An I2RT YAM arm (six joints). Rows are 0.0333 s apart.
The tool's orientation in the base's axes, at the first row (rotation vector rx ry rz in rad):
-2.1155, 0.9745, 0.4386
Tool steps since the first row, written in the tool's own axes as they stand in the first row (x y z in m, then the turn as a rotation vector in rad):
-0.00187, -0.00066, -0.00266, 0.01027, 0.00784, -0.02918
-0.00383, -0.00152, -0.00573, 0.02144, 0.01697, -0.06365
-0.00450, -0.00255, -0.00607, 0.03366, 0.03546, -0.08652
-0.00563, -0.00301, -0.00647, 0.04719, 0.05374, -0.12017
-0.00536, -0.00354, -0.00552, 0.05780, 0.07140, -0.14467
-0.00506, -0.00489, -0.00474, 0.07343, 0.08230, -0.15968
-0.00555, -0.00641, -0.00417, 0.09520, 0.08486, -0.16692
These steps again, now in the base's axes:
-0.00072, -0.00078, 0.00314, 0.00064, -0.03046, 0.00949
-0.00136, -0.00175, 0.00670, 0.00088, -0.06591, 0.02132
-0.00101, -0.00123, 0.00781, -0.00527, -0.09714, 0.02031
-0.00140, -0.00077, 0.00895, -0.01045, -0.13705, 0.02575
-0.00082, 0.00004, 0.00843, -0.01702, -0.16835, 0.02714
0.00040, 0.00105, 0.00841, -0.01517, -0.19213, 0.02274
0.00124, 0.00238, 0.00906, -0.00296, -0.20959, 0.01383

